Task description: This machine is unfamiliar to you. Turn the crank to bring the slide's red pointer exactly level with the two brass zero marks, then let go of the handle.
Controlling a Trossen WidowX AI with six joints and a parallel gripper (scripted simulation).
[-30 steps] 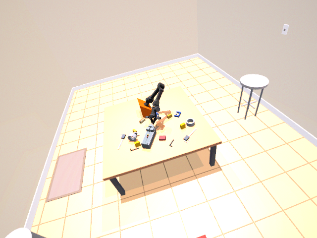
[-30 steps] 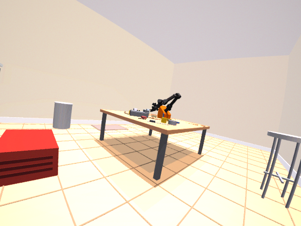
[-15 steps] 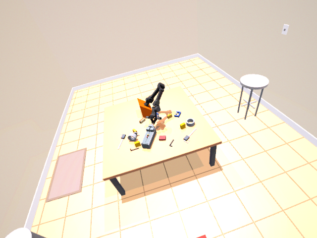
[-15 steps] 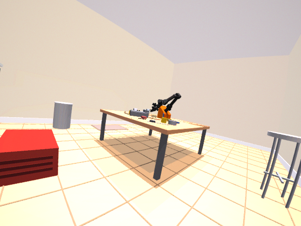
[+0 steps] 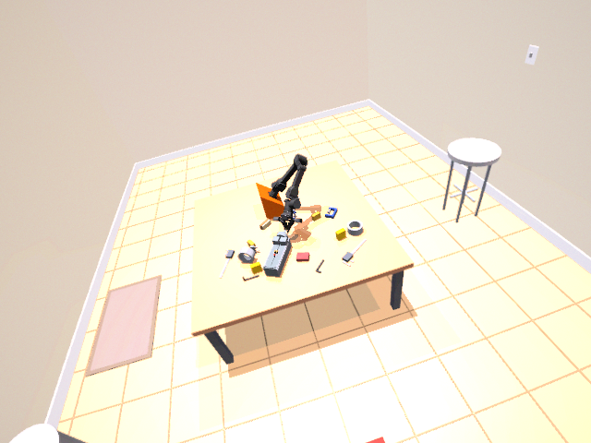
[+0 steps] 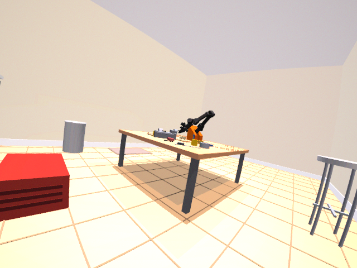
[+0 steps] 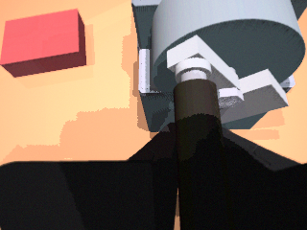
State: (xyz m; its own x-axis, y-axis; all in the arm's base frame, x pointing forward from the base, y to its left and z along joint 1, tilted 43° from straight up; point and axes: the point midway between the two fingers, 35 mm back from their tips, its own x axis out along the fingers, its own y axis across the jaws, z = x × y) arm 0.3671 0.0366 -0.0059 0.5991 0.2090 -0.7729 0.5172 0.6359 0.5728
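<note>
Right now the red pointer is 160 mm ahead of my gripper tip and 110 mm to the right of it. Round my gripper tip: dark crank handle (30 mm above, 20 mm behind, 10 mm to the left); then red block (170 mm ahead, 70 mm below, 50 mm to the left).
</note>
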